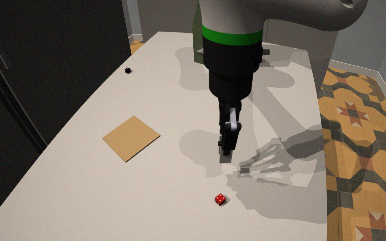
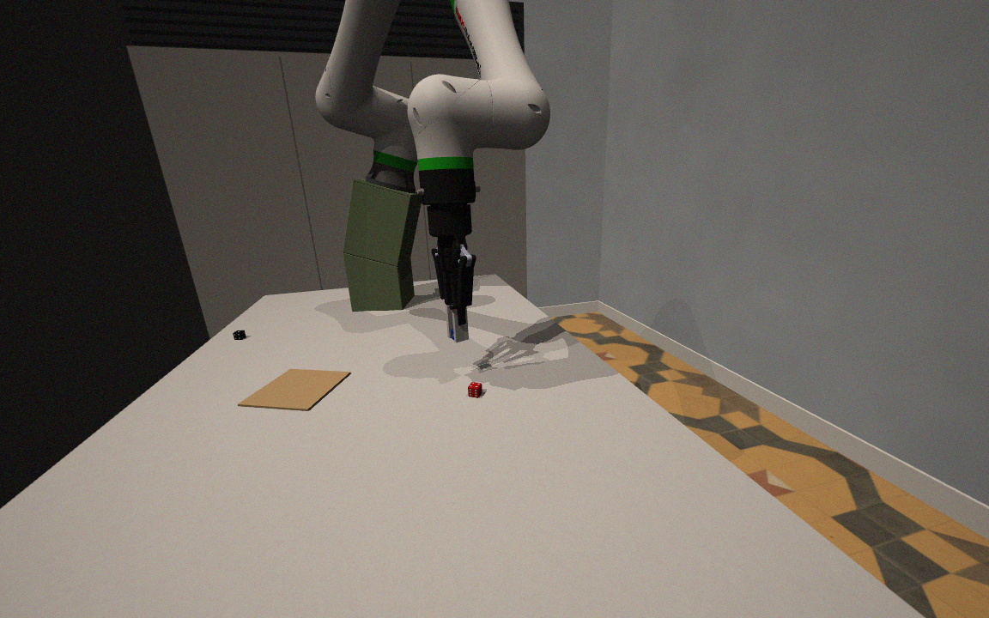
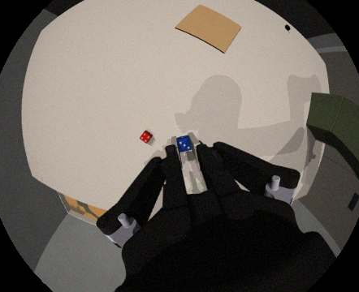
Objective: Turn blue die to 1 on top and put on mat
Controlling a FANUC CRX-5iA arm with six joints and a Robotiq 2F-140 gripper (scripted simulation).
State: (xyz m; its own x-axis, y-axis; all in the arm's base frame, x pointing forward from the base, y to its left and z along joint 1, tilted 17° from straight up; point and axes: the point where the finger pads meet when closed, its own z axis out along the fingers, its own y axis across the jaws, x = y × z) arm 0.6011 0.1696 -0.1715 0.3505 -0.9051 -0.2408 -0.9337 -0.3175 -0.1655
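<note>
Now: hand 31 cm to the left of the mat, 11 cm above it and 4 cm past it. Round my hand: blue die 2 cm below; red die 10 cm below, 8 cm ahead, 2 cm to the left; black die 54 cm to the right, 38 cm behind, 10 cm below.
</note>
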